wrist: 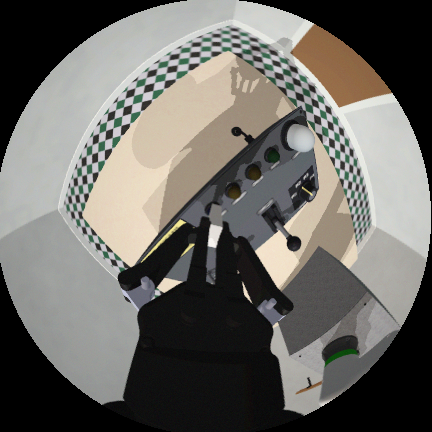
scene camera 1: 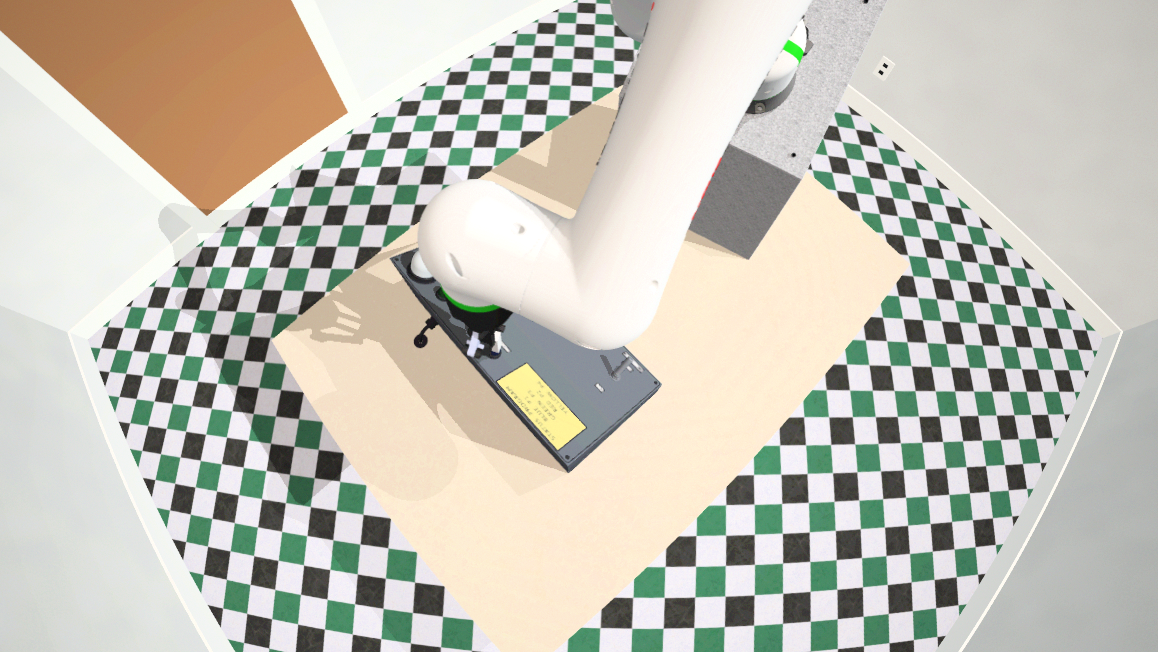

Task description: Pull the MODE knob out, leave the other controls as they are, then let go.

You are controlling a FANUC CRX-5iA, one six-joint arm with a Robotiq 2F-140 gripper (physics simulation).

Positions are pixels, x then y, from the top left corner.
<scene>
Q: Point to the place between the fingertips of my gripper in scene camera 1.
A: At 491, 346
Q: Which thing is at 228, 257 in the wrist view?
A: My gripper.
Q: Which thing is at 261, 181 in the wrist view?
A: A control panel.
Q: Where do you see a control panel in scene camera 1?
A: At 568, 396
</scene>
